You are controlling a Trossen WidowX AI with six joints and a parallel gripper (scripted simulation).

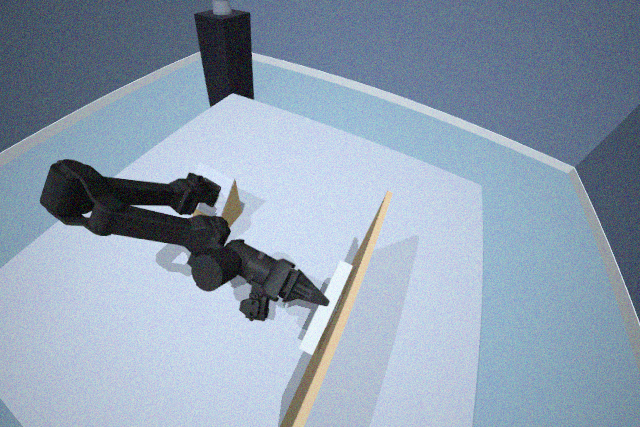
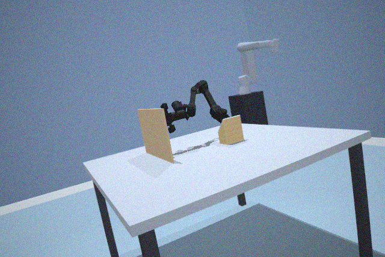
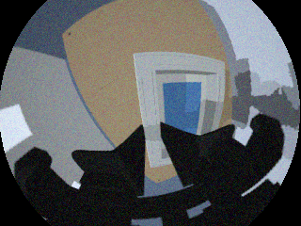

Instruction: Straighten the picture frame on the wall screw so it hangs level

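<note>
The picture frame is 10 mm ahead of my gripper tip, 10 mm to the left of it and 50 mm below it. Also, from my gripper tip: board: 20 mm ahead, 70 mm below.
</note>
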